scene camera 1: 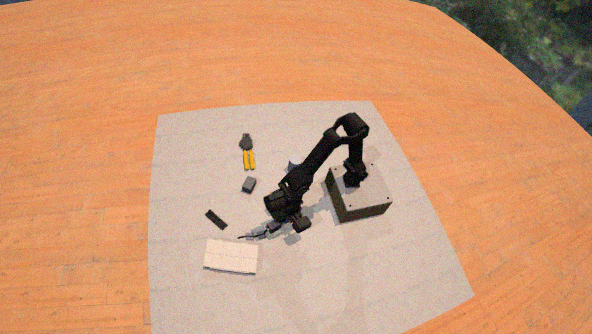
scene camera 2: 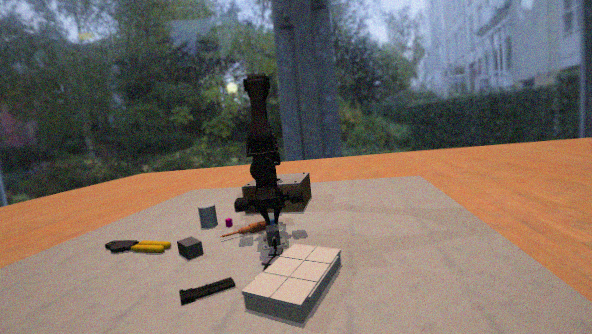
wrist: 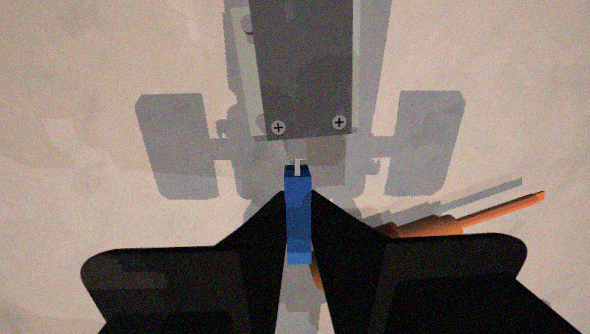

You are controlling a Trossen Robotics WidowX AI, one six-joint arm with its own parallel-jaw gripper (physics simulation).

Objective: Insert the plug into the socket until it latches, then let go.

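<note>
My gripper is shut on the blue plug, with one black finger on each side of it. The plug points at the socket, a dark housing with two screws at its near edge in the wrist view. A short white tab shows at the plug's front end, close to that edge. The plug's very tip is hard to make out in the shadow there, and I cannot tell whether it is inside the socket. In scene camera 1 the arm hides the plug and the fingertips.
An orange screwdriver lies beside the gripper. A tiled box stands near the socket's cable. A black bar, dark block, yellow-handled pliers, grey cylinder and magenta cube lie around.
</note>
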